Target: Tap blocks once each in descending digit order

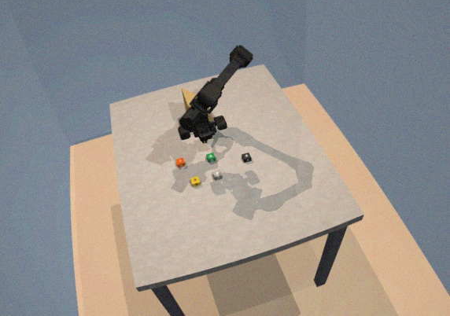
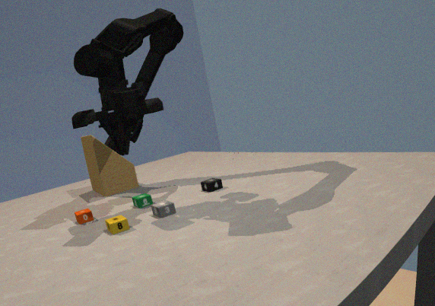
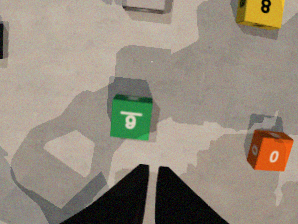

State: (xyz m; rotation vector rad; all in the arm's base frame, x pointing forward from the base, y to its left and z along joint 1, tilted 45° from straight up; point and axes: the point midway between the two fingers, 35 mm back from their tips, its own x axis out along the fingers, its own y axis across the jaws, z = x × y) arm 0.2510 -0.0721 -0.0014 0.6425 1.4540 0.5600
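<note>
My gripper tip is 1 cm past the green block, 2 cm to the right of it and 10 cm above it. Also, from my gripper tip: orange block: 3 cm behind, 11 cm to the right, 10 cm below; then yellow block: 10 cm ahead, 8 cm to the right, 10 cm below; then grey block: 10 cm ahead, 1 cm to the left, 10 cm below.
</note>
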